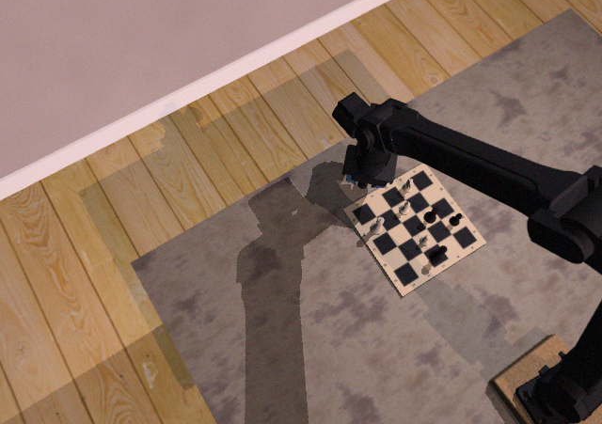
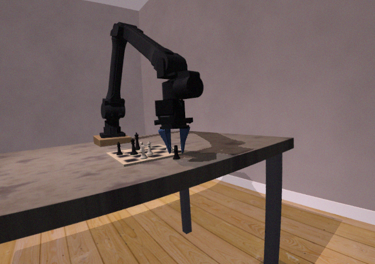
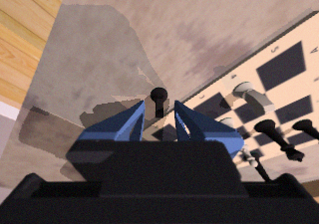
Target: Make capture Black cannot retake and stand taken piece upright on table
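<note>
The tall white piece is 100 mm behind my hand, 20 mm to the left of it and 10 mm above it. Round my hand: black piece (130 mm behind, 90 mm to the right, 10 mm above); chessboard (130 mm behind, 50 mm to the right, 20 mm below).
</note>
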